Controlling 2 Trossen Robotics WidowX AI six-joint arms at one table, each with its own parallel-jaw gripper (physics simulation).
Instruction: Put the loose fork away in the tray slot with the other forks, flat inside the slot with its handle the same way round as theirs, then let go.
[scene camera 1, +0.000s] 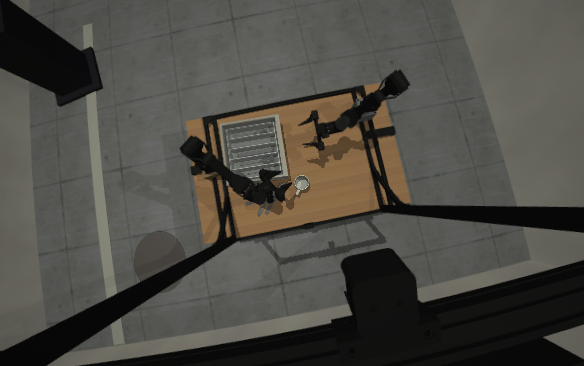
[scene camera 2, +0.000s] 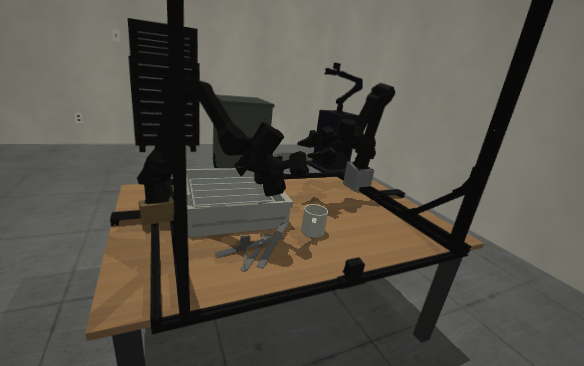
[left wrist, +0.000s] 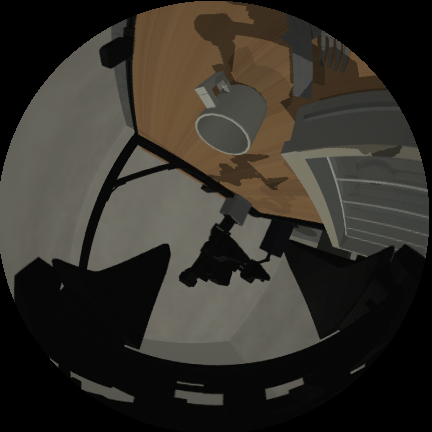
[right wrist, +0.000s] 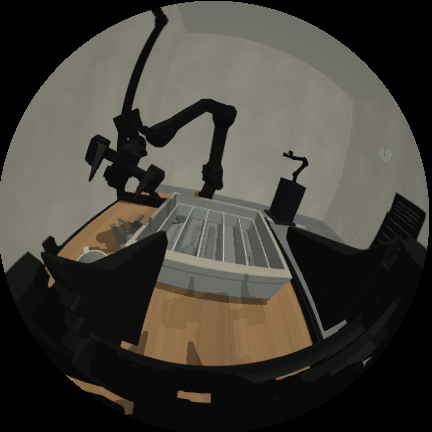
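Observation:
The loose fork shows by its grey tines at the upper right of the left wrist view, among a pile of loose grey cutlery beside the tray. Which piece is the fork is unclear in the scene views. The grey tray has long parallel slots with cutlery inside; I cannot tell which holds forks. My left gripper is open and empty, above the table near the tray's corner and the pile. My right gripper is open and empty, raised beyond the tray.
A grey mug stands upright beside the tray and the pile. A black frame runs round the table, with a small black block on its near bar.

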